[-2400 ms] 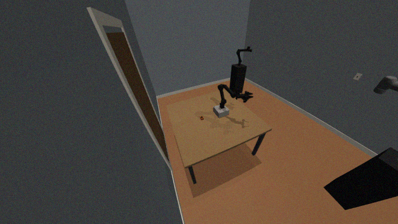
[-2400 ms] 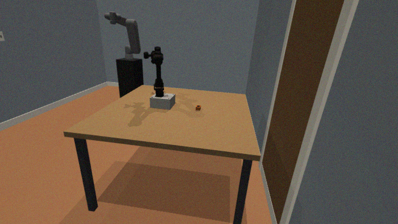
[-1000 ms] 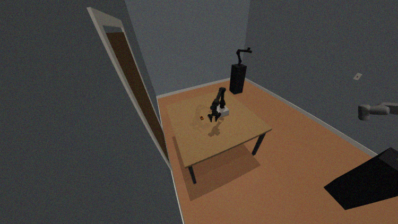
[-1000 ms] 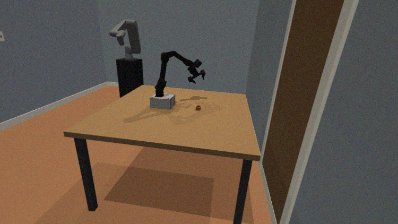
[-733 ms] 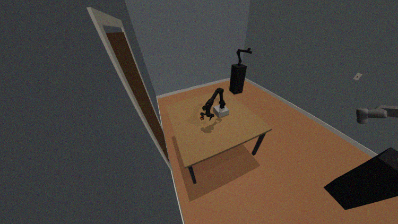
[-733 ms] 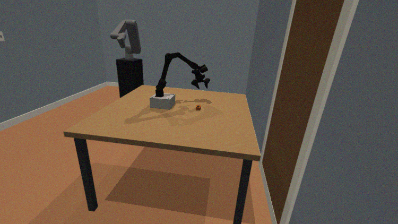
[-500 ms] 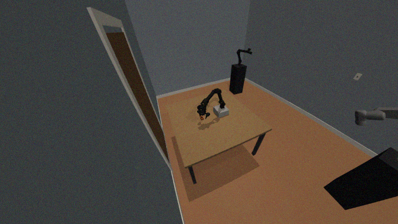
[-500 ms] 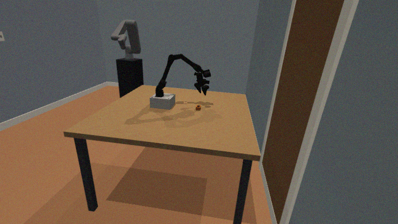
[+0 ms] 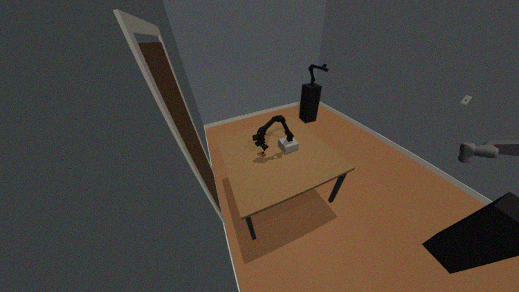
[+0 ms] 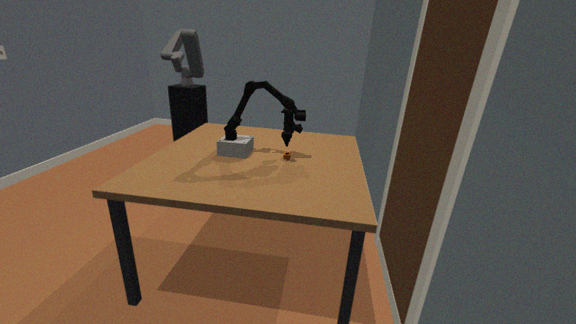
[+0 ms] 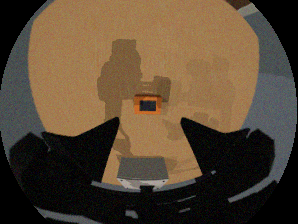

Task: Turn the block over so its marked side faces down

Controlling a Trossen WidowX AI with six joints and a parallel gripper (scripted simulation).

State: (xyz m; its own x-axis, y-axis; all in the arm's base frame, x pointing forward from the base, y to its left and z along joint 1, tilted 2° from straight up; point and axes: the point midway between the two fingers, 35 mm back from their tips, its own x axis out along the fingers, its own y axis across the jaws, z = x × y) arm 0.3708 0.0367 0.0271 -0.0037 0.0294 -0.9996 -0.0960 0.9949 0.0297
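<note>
Now: the orange block 70 mm below my gripper tip.
</note>
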